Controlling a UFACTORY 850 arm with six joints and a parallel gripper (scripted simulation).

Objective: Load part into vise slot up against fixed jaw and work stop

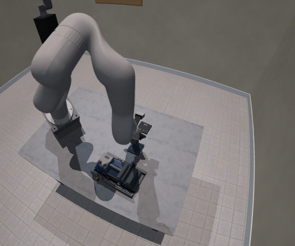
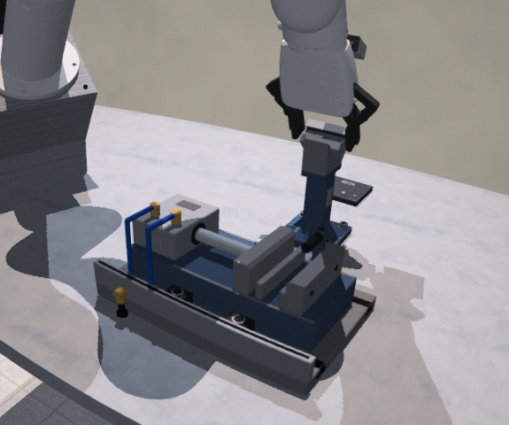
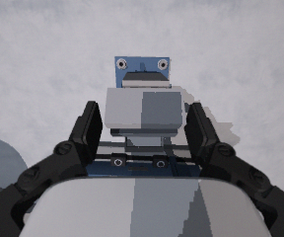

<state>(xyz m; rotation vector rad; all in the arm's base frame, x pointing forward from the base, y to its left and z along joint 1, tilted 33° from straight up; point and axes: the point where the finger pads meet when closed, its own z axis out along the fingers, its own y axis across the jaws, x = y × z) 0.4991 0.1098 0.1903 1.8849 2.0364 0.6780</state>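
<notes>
Now: the part 10 mm below my hand. From my hand the other things lie so: black work stop: 50 mm ahead, 180 mm to the right, 80 mm below; cylinder rod: 40 mm behind, 210 mm to the right, 90 mm below; blue post: 110 mm below.
</notes>
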